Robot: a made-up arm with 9 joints. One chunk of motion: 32 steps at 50 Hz.
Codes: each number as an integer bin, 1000 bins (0 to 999) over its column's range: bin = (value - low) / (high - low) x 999, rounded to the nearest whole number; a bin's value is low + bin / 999 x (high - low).
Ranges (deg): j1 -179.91..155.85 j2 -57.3..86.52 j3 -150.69..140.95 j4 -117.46..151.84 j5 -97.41..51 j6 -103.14..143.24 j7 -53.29..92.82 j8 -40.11..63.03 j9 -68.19..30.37
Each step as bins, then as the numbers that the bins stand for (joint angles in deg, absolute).
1 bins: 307 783 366 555 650 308 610 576 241
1 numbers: -76.73 55.42 -43.84 32.15 -0.85 -27.18 35.93 19.36 -44.41
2 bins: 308 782 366 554 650 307 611 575 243
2 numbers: -76.39 55.28 -43.84 31.88 -0.85 -27.43 36.07 19.25 -44.22
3 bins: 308 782 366 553 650 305 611 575 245
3 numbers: -76.39 55.28 -43.84 31.61 -0.85 -27.92 36.07 19.25 -44.02
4 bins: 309 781 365 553 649 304 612 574 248
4 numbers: -76.06 55.14 -44.13 31.61 -1.00 -28.17 36.22 19.15 -43.72
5 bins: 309 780 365 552 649 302 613 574 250
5 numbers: -76.06 54.99 -44.13 31.34 -1.00 -28.66 36.37 19.15 -43.53
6 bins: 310 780 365 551 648 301 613 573 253
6 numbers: -75.72 54.99 -44.13 31.07 -1.14 -28.91 36.37 19.05 -43.23
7 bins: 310 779 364 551 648 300 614 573 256
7 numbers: -75.72 54.85 -44.43 31.07 -1.14 -29.15 36.51 19.05 -42.93
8 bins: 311 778 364 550 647 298 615 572 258
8 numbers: -75.38 54.70 -44.43 30.80 -1.29 -29.65 36.66 18.95 -42.74
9 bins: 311 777 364 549 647 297 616 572 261
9 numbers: -75.38 54.56 -44.43 30.53 -1.29 -29.89 36.80 18.95 -42.44
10 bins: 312 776 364 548 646 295 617 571 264
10 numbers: -75.05 54.42 -44.43 30.26 -1.44 -30.39 36.95 18.84 -42.14
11 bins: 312 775 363 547 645 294 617 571 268
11 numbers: -75.05 54.27 -44.72 29.99 -1.59 -30.63 36.95 18.84 -41.75
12 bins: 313 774 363 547 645 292 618 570 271
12 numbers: -74.71 54.13 -44.72 29.99 -1.59 -31.13 37.10 18.74 -41.45
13 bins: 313 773 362 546 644 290 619 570 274
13 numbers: -74.71 53.98 -45.01 29.72 -1.74 -31.62 37.24 18.74 -41.16
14 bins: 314 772 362 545 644 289 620 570 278
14 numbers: -74.38 53.84 -45.01 29.46 -1.74 -31.86 37.39 18.74 -40.76
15 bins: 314 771 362 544 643 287 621 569 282
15 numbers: -74.38 53.70 -45.01 29.19 -1.89 -32.36 37.54 18.64 -40.37
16 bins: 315 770 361 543 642 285 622 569 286
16 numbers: -74.04 53.55 -45.30 28.92 -2.04 -32.85 37.68 18.64 -39.97
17 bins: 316 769 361 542 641 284 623 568 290
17 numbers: -73.70 53.41 -45.30 28.65 -2.18 -33.10 37.83 18.53 -39.58
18 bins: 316 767 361 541 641 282 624 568 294
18 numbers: -73.70 53.12 -45.30 28.38 -2.18 -33.59 37.97 18.53 -39.18
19 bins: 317 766 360 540 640 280 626 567 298
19 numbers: -73.37 52.98 -45.59 28.11 -2.33 -34.08 38.27 18.43 -38.79
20 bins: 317 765 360 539 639 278 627 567 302
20 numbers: -73.37 52.83 -45.59 27.84 -2.48 -34.58 38.41 18.43 -38.40
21 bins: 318 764 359 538 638 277 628 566 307
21 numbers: -73.03 52.69 -45.89 27.57 -2.63 -34.82 38.56 18.33 -37.90
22 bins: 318 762 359 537 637 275 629 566 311
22 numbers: -73.03 52.40 -45.89 27.30 -2.78 -35.32 38.71 18.33 -37.51
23 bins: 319 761 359 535 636 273 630 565 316
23 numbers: -72.70 52.26 -45.89 26.76 -2.93 -35.81 38.85 18.22 -37.01
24 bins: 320 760 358 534 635 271 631 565 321
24 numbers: -72.36 52.11 -46.18 26.49 -3.08 -36.30 39.00 18.22 -36.52
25 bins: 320 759 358 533 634 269 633 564 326
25 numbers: -72.36 51.97 -46.18 26.22 -3.22 -36.80 39.29 18.12 -36.03
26 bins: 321 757 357 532 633 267 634 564 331
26 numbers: -72.02 51.68 -46.47 25.95 -3.37 -37.29 39.44 18.12 -35.53
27 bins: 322 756 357 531 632 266 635 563 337
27 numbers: -71.69 51.54 -46.47 25.68 -3.52 -37.54 39.58 18.02 -34.94
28 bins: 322 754 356 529 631 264 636 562 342
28 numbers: -71.69 51.25 -46.76 25.14 -3.67 -38.03 39.73 17.91 -34.45
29 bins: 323 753 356 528 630 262 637 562 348
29 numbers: -71.35 51.10 -46.76 24.87 -3.82 -38.52 39.88 17.91 -33.86
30 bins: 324 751 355 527 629 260 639 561 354
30 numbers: -71.01 50.82 -47.05 24.60 -3.97 -39.02 40.17 17.81 -33.26
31 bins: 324 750 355 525 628 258 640 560 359
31 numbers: -71.01 50.67 -47.05 24.06 -4.12 -39.51 40.31 17.71 -32.77
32 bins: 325 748 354 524 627 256 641 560 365
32 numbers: -70.68 50.39 -47.35 23.79 -4.26 -40.00 40.46 17.71 -32.18
